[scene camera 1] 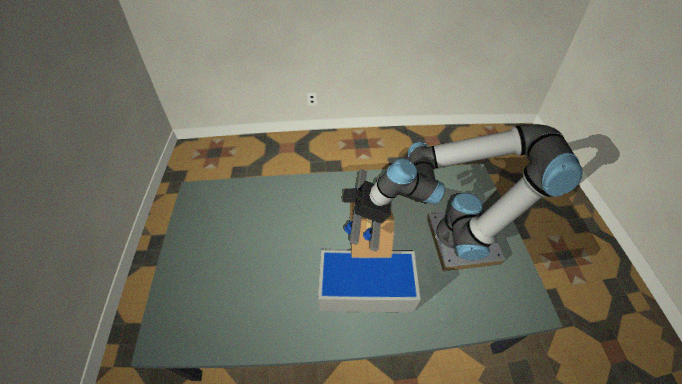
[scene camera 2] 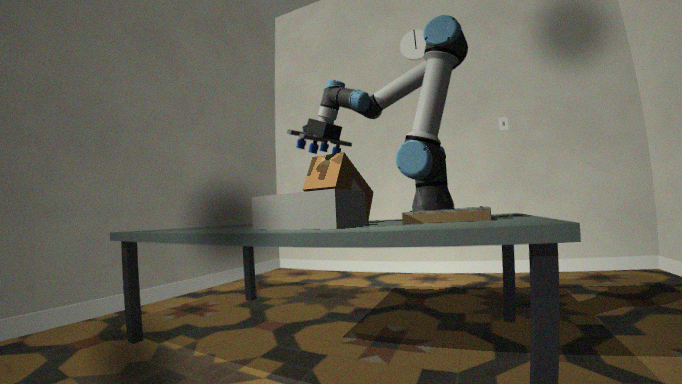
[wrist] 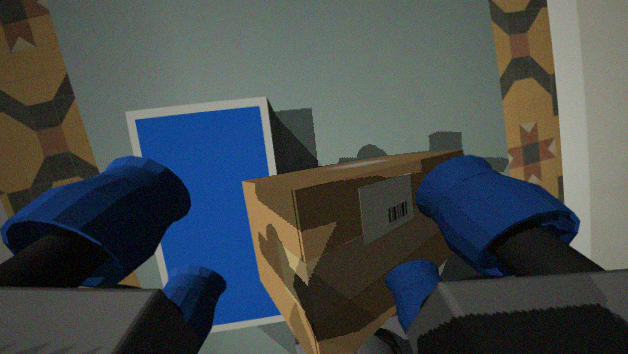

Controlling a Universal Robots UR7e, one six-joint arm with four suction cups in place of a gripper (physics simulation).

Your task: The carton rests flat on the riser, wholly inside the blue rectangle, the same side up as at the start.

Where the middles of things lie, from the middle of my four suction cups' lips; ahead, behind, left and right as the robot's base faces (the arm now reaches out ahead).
Now: suction cup 30 mm past the brown carton (scene camera 2: 334, 171), 100 mm to the left of it and 170 mm above it. From my suction cup the other things lie so: grey riser (scene camera 2: 333, 208) (40 mm behind, 130 mm to the left, 250 mm below).
